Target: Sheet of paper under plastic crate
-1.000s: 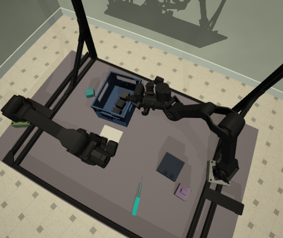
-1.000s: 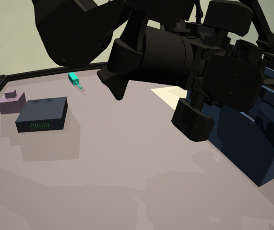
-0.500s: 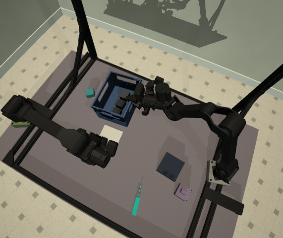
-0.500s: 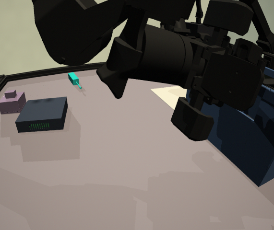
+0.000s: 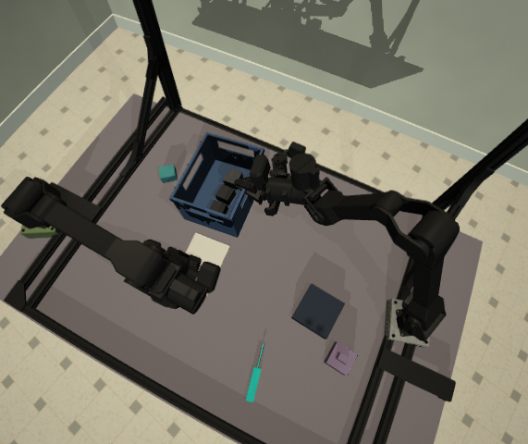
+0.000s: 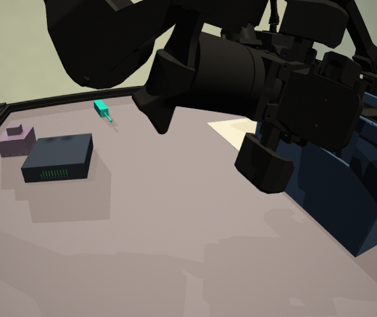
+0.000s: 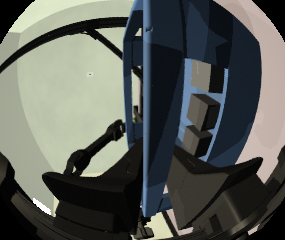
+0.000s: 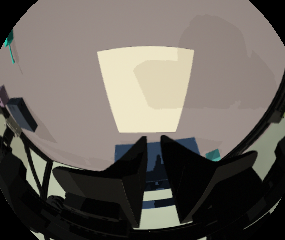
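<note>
Right now my right hand is 10 cm above the sheet of paper, 3 cm past it and 1 cm to the right of it. Also, from my right hand: blue plastic crate (23 cm behind, 3 cm below, 1 cm to the left); then teal tool (23 cm to the left, 19 cm ahead, 9 cm below); then teal block (25 cm behind, 18 cm to the right, 8 cm below).
</note>
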